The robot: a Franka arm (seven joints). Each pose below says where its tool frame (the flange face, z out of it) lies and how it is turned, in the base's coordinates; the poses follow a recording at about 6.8 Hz.
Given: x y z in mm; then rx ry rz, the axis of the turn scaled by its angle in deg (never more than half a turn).
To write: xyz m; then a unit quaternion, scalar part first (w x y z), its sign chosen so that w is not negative. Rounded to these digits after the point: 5 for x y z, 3 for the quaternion.
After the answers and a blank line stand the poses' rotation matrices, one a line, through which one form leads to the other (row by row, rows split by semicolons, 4 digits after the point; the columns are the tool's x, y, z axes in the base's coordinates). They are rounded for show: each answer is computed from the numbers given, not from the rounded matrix.
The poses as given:
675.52 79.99 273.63 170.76 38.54 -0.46
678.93 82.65 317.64 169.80 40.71 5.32
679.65 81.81 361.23 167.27 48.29 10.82
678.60 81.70 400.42 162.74 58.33 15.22
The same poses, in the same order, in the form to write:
0.67552 0.07999 0.27363 0.043 0.975 0.220 -0.003
0.67893 0.08265 0.31764 0.046 0.971 0.233 0.030
0.67965 0.08181 0.36123 0.049 0.958 0.277 0.062
0.67860 0.08170 0.40042 0.056 0.936 0.336 0.088

0.9032 0.4289 0.0139; 0.4285 -0.8995 -0.0852; -0.0241 0.0829 -0.9963
0.8898 0.4492 0.0806; 0.4549 -0.8873 -0.0757; 0.0375 0.1041 -0.9939
0.8394 0.5237 0.1455; 0.5357 -0.8424 -0.0587; 0.0918 0.1272 -0.9876
0.7594 0.6185 0.2017; 0.6382 -0.7684 -0.0466; 0.1262 0.1642 -0.9783

